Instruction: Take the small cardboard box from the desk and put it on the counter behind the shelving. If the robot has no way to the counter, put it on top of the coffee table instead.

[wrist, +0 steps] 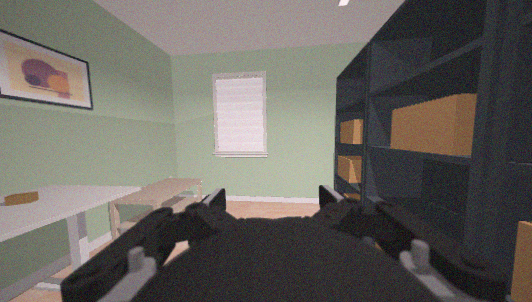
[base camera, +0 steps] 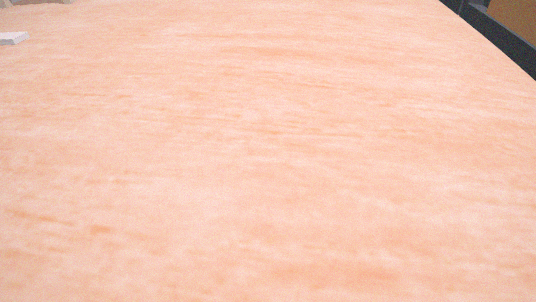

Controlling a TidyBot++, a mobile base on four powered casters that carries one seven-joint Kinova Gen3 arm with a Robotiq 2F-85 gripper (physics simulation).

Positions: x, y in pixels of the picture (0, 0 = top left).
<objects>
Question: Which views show my gripper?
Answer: The wrist view only.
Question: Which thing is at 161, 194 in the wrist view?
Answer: A coffee table.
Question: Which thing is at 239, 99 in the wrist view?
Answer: A window.
</objects>
